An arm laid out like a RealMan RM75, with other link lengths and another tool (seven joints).
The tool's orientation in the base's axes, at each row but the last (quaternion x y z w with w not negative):
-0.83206, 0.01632, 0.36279, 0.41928
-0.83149, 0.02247, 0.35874, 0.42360
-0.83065, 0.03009, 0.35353, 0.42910
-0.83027, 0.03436, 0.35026, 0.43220
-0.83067, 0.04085, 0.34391, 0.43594
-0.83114, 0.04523, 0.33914, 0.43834
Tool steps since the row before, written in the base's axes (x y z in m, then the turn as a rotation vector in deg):
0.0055, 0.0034, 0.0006, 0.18, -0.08, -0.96
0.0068, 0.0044, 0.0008, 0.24, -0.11, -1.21
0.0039, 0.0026, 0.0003, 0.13, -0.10, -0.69
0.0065, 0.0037, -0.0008, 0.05, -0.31, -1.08
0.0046, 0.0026, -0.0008, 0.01, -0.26, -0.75
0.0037, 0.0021, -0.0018, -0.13, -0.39, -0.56
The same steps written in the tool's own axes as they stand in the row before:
0.0046, -0.0044, -0.0011, 0.70, 0.65, 0.21
0.0057, -0.0057, -0.0011, 0.89, 0.82, 0.25
0.0034, -0.0032, -0.0004, 0.49, 0.49, 0.12
0.0063, -0.0041, -0.0005, 0.62, 0.92, 0.15
0.0046, -0.0027, -0.0002, 0.40, 0.68, 0.09
0.0044, -0.0014, 0.0003, 0.15, 0.68, -0.01

